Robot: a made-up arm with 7 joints. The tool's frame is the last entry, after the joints. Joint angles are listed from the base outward. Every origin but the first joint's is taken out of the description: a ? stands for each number. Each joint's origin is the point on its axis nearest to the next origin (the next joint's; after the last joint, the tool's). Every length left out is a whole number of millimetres.
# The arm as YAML. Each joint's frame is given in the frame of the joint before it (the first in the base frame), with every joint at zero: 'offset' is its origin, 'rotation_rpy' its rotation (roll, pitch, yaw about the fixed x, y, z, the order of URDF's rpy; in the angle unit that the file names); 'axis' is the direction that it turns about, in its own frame. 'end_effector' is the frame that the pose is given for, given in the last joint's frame.
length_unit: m
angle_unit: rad
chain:
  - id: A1
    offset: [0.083, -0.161, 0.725]
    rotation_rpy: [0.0, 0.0, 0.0]
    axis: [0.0, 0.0, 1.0]
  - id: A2
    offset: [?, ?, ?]
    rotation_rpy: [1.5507, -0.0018, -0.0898]
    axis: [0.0, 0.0, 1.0]
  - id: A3
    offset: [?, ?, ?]
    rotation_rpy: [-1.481, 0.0, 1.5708]
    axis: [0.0, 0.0, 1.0]
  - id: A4
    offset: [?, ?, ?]
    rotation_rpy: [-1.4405, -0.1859, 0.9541]
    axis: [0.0, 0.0, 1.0]
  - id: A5
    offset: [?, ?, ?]
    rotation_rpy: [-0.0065, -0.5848, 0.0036]
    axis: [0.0, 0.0, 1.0]
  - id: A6
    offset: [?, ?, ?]
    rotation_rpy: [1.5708, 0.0, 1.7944]
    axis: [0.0, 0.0, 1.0]
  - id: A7
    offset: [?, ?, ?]
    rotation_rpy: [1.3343, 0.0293, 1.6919]
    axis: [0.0, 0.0, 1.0]
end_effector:
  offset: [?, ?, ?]
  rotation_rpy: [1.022, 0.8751, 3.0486]
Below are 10 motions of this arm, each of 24 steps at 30 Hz.
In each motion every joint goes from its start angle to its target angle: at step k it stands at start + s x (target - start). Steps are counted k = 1, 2, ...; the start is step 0. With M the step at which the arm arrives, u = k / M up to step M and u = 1 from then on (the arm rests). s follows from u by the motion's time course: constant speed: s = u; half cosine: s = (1 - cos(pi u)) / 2; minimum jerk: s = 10 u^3 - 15 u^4 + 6 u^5.
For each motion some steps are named. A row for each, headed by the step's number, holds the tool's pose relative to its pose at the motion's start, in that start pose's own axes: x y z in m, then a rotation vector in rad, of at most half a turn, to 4 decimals.
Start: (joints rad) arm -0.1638 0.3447 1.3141 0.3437 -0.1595 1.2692 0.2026
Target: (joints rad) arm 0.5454 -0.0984 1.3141 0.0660 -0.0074 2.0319 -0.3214
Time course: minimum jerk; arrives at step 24
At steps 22, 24:
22: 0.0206 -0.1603 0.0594 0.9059 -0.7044 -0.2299
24: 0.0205 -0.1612 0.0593 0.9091 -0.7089 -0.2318

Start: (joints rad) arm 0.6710 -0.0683 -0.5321 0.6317 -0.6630 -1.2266 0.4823
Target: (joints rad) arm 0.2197 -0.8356 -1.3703 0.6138 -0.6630 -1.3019 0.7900
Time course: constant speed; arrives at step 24
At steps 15, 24:
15: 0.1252 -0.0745 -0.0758 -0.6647 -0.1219 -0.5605
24: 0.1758 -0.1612 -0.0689 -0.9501 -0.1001 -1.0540

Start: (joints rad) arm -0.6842 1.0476 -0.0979 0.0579 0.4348 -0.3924 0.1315
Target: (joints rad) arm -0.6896 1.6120 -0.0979 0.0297 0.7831 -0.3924 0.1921
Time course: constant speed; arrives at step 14
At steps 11, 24:
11: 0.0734 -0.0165 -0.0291 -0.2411 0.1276 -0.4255
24: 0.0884 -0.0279 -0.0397 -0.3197 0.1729 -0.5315

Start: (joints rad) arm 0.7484 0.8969 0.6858 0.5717 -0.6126 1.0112 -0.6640
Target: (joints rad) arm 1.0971 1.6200 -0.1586 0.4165 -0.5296 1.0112 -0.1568
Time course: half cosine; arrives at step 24
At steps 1, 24:
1: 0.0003 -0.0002 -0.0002 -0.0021 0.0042 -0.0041
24: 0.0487 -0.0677 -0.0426 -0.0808 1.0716 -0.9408

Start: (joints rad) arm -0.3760 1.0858 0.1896 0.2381 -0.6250 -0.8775 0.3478
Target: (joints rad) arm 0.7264 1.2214 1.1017 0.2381 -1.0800 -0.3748 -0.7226
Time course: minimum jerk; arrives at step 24
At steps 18, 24:
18: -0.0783 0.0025 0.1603 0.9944 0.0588 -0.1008
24: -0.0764 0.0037 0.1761 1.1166 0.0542 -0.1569

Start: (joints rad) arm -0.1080 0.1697 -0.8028 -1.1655 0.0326 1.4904 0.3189
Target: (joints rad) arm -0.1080 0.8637 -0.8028 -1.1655 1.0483 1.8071 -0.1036
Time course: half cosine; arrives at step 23
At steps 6, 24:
6: 0.0007 -0.0021 -0.0116 0.0035 0.0029 -0.0133
24: -0.0166 -0.0076 -0.0566 0.1509 0.0995 -0.0177

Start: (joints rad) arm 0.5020 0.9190 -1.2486 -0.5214 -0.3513 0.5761 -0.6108
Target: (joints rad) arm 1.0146 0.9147 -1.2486 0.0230 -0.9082 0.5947 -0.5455
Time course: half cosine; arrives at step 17
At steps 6, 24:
6: -0.0357 0.0004 0.0072 -0.0229 0.1752 0.0401
24: -0.1213 0.0048 0.0542 -0.0548 0.6857 0.0966

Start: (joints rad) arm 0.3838 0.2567 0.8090 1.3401 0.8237 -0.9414 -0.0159
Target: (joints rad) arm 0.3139 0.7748 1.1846 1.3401 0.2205 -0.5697 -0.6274
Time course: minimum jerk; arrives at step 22
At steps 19, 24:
19: -0.0566 -0.0170 -0.0453 0.1181 -0.3238 0.1447
24: -0.0574 -0.0173 -0.0463 0.1235 -0.3292 0.1469

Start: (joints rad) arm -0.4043 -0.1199 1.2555 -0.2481 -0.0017 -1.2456 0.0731
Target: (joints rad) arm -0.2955 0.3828 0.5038 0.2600 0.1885 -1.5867 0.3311
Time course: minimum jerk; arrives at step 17
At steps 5, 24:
5: 0.0261 0.0015 -0.0063 -0.0199 -0.1273 -0.1239
24: 0.1380 -0.0469 0.0124 -0.1613 -0.6928 -0.7807

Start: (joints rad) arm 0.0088 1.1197 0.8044 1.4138 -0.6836 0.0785 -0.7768
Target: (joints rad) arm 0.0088 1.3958 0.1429 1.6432 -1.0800 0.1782 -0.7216
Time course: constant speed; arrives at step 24
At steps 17, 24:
17: -0.0648 -0.0011 0.0471 -0.0688 0.6668 0.0389
24: -0.0751 0.0056 0.0765 -0.0729 0.9431 0.0119

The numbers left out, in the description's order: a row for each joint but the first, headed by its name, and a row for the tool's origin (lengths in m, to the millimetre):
A2: 0.063 0.016 0.0
A3: 0.043 -0.01 0.0
A4: 0.013 -0.052 0.0
A5: 0.049 0.007 0.0
A6: -0.138 0.044 0.0
A7: 0.028 -0.039 0.0
tool: -0.032 0.019 0.0

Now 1 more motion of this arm.
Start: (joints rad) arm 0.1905 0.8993 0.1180 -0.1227 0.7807 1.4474 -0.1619
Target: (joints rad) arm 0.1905 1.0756 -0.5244 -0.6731 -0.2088 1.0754 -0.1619
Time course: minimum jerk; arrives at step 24
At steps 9, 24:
9: 0.0104 0.0160 0.0566 0.4500 -0.0023 -0.1184
24: 0.0568 -0.0860 0.1255 1.5568 0.2801 -0.7449

